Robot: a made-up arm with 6 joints.
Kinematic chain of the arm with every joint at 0, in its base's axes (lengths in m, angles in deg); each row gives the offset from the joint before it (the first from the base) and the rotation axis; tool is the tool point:
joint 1: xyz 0 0 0.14 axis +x
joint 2: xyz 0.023 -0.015 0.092 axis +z
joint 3: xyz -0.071 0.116 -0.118 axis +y
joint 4: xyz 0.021 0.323 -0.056 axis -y
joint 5: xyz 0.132 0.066 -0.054 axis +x
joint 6: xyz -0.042 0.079 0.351 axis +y
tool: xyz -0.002 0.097 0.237
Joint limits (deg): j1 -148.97..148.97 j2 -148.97..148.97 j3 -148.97..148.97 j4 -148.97..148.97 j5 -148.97..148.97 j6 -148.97..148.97
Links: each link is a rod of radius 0.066 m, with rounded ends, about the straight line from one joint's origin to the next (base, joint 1, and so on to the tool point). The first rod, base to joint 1, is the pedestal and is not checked.
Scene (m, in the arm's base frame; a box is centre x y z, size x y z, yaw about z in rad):
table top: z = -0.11
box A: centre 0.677 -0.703 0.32 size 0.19 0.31 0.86 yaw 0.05
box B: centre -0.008 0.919 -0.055 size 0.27 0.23 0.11 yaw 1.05
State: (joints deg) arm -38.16 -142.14 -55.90 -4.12 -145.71 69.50
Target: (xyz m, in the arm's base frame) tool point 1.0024 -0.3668 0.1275
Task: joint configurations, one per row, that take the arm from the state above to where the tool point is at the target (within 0.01 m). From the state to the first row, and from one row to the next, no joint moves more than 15 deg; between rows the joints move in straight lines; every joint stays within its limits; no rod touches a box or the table.
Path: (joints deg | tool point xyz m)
1: -48.57 -131.06 -62.24 -9.39 -146.80 77.66 | 0.0841 -0.6007 0.7114
2: -58.98 -119.99 -68.57 -14.66 -147.88 85.82 | 0.2251 -0.4272 0.7826
3: -69.40 -108.91 -74.91 -19.93 -148.97 93.98 | 0.3502 -0.2434 0.7835
4: -57.63 -106.02 -74.81 -13.34 -137.80 83.10 | 0.4794 -0.3404 0.7665
5: -45.87 -103.12 -74.71 -6.75 -126.63 72.22 | 0.6262 -0.4083 0.7089
6: -34.11 -100.23 -74.62 -0.16 -115.47 61.34 | 0.7770 -0.4308 0.6187
7: -22.35 -97.34 -74.52 6.43 -104.30 50.45 | 0.9166 -0.3976 0.5116
8: -25.87 -89.64 -61.48 -2.14 -106.75 49.56 | 0.9648 -0.4022 0.3454
9: -29.38 -81.94 -48.44 -10.71 -109.20 48.66 | 1.0024 -0.3668 0.1275

